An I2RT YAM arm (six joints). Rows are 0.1 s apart.
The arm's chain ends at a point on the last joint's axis. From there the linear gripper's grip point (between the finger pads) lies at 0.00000 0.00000 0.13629 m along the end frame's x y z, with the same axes.
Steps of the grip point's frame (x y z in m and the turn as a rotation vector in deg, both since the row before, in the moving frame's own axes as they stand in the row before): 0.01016 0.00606 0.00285 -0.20 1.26 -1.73; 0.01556 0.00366 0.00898 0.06 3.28 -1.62; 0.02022 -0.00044 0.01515 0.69 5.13 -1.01; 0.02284 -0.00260 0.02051 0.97 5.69 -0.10; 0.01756 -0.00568 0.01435 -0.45 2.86 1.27
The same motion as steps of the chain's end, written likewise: 0.00716 0.00563 0.00288 -0.20 1.26 -1.73; 0.00777 0.00391 0.00920 0.06 3.28 -1.62; 0.00805 0.00131 0.01571 0.69 5.13 -1.01; 0.00933 -0.00028 0.02120 0.97 5.69 -0.10; 0.01077 -0.00683 0.01452 -0.45 2.86 1.27
